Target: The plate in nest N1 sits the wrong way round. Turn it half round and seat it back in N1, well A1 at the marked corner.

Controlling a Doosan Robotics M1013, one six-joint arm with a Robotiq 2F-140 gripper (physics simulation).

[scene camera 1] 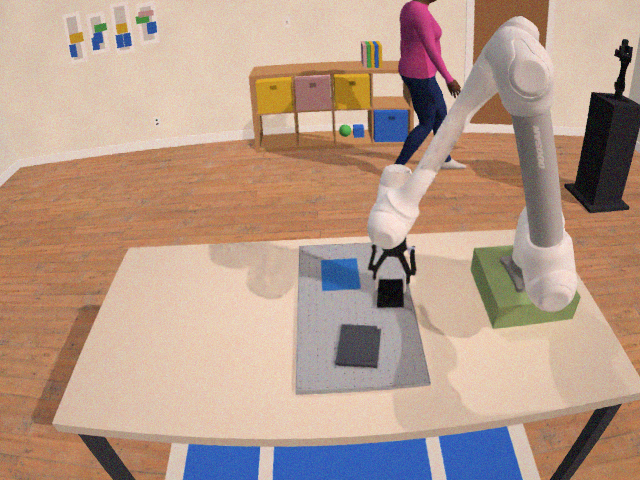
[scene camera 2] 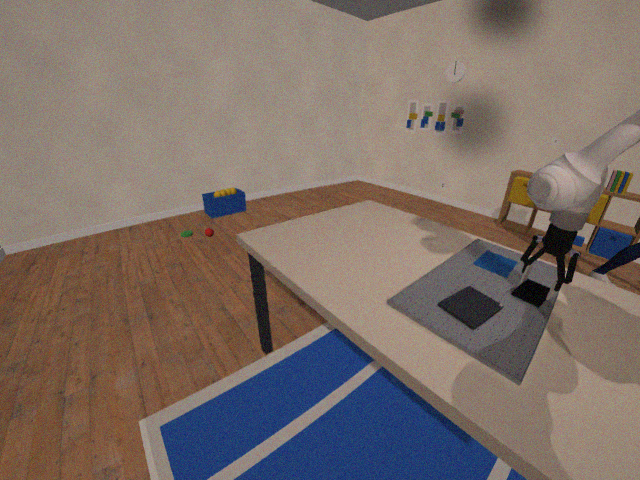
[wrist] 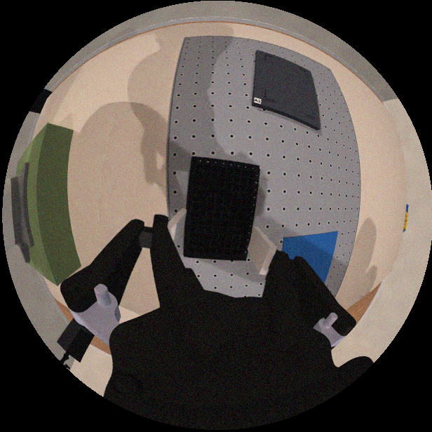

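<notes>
A black well plate (scene camera 1: pixel 390 292) (scene camera 2: pixel 530 292) (wrist: pixel 222 209) is held between the light fingertip pads of my gripper (scene camera 1: pixel 391 284) (wrist: pixel 217 228), which is shut on its two sides. The plate hangs level above the pegboard; its height is hard to judge. Its well A1 cannot be made out. The dark grey nest (scene camera 1: pixel 357 345) (scene camera 2: pixel 470 306) (wrist: pixel 286 90) lies on the pegboard, apart from the plate, with no plate in it. A white A1 label (wrist: pixel 257 101) marks one nest corner, on the side toward the gripper in the wrist view.
The grey pegboard (scene camera 1: pixel 316 372) (scene camera 2: pixel 509 369) (wrist: pixel 225 125) lies on the table (scene camera 1: pixel 206 335). A blue square (scene camera 1: pixel 340 274) (scene camera 2: pixel 495 262) (wrist: pixel 312 252) lies on the pegboard. The arm's green base block (scene camera 1: pixel 496 289) (wrist: pixel 52 200) stands at the right in scene camera 1. A person (scene camera 1: pixel 421 46) is behind the table.
</notes>
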